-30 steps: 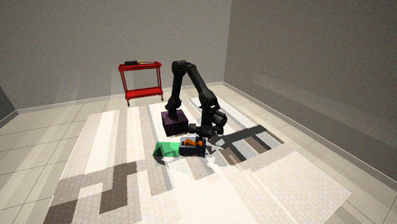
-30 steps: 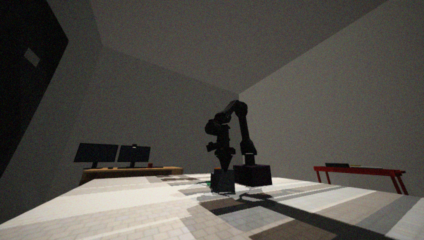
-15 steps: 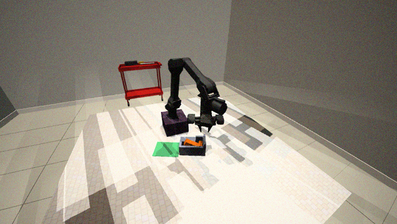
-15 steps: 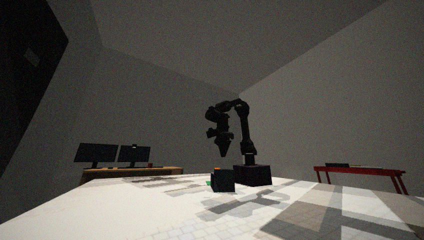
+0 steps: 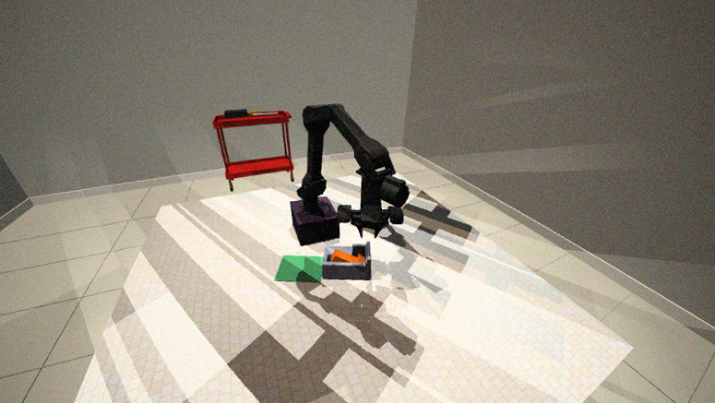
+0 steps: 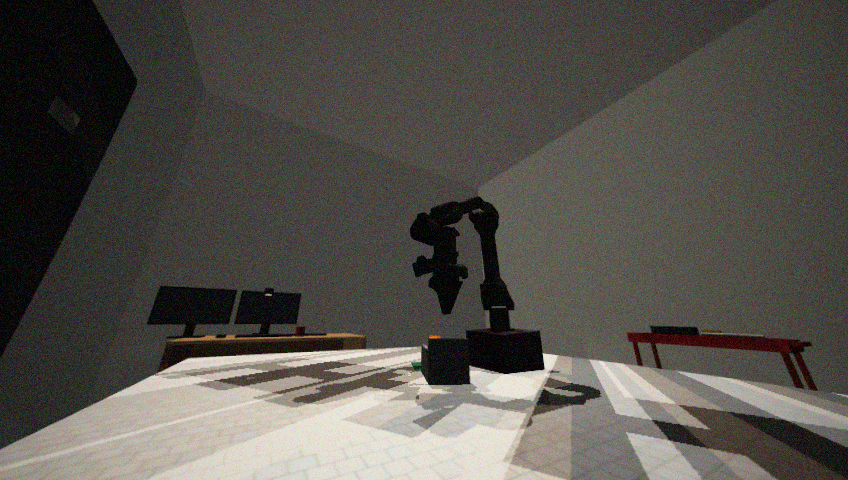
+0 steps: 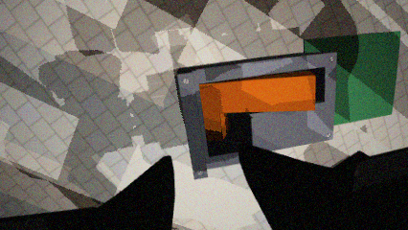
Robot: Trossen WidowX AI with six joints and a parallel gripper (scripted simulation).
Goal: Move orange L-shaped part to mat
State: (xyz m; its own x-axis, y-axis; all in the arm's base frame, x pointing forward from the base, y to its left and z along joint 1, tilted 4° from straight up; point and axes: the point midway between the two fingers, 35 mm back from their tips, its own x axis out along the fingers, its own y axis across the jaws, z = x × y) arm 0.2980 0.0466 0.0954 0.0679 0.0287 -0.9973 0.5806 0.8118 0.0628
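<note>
The orange L-shaped part is 3 cm behind my gripper tip, 3 cm to the right of it and 10 cm below it. The rest, counted from my gripper tip: green mat: 13 cm behind, 18 cm to the right, 16 cm below.
</note>
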